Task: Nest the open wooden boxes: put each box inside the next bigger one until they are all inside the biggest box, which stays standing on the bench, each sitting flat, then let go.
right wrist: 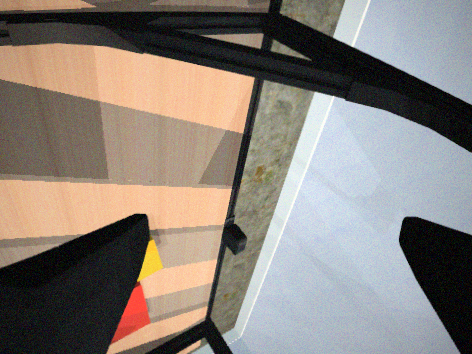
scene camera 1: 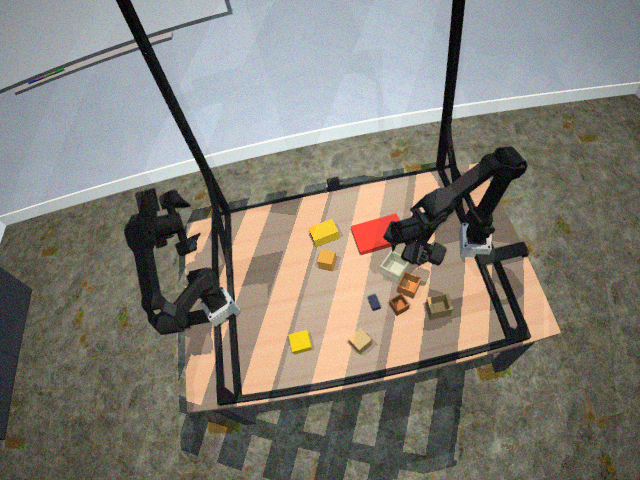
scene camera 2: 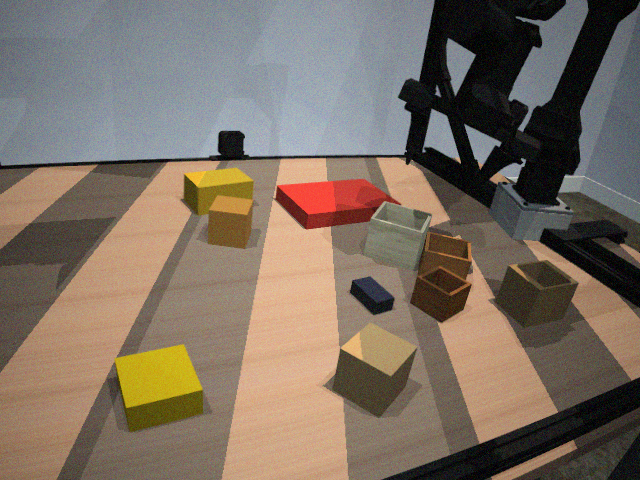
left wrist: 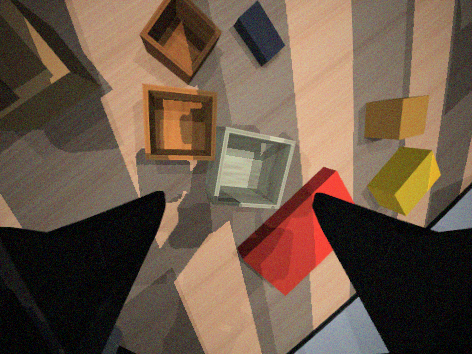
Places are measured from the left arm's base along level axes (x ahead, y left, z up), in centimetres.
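Pixels of known places: left gripper, fingertip midpoint: point(scene camera 2: 438, 179) point(left wrist: 240, 199); right gripper, fingertip midpoint: point(right wrist: 275, 228) point(scene camera 1: 194, 219); left arm's base, origin of the base link: point(scene camera 1: 476, 235) point(scene camera 2: 535, 196); right arm's base, origin of the base link: point(scene camera 1: 216, 302).
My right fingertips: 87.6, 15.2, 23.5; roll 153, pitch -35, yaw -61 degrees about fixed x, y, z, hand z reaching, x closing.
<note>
Ahead of a thing's pixels: the offset from my right fingertips to its top centre, as dx, dy, dz.
Four open wooden boxes stand apart: the olive-brown box @(-75.0, +10.0, -24.2) point(scene camera 1: 438, 305) point(scene camera 2: 537, 297) point(left wrist: 42, 77) at right in the scene views, the pale grey-green box @(-60.2, -3.2, -23.9) point(scene camera 1: 394, 265) point(scene camera 2: 395, 242) point(left wrist: 240, 169), the orange-brown box @(-65.1, +2.8, -24.9) point(scene camera 1: 408, 284) point(scene camera 2: 447, 258) point(left wrist: 181, 122) close beside it, and the small red-brown box @(-62.4, +9.7, -25.9) point(scene camera 1: 399, 304) point(scene camera 2: 439, 294) point(left wrist: 181, 37). None holds another. My left gripper point(scene camera 1: 417, 248) point(scene camera 2: 447, 167) point(left wrist: 240, 199) is wide open and empty, pointing down above the table near the grey-green box. My right gripper point(scene camera 1: 192, 220) point(right wrist: 275, 228) is open and empty, raised at the left side.
A red slab @(-53.7, -17.0, -27.2) point(scene camera 1: 374, 235) point(scene camera 2: 333, 201) lies behind the grey-green box. A yellow block @(-34.4, -15.4, -25.2) point(scene camera 1: 324, 232) and an orange block @(-37.1, -4.4, -24.7) point(scene camera 1: 326, 259) stand left of it. A navy block @(-54.2, +9.1, -27.9) point(scene camera 1: 374, 302) lies beside the small box. A tan block @(-51.4, +23.2, -24.7) point(scene camera 1: 360, 341) and a flat yellow block @(-32.8, +25.0, -26.9) point(scene camera 1: 299, 342) are in front.
</note>
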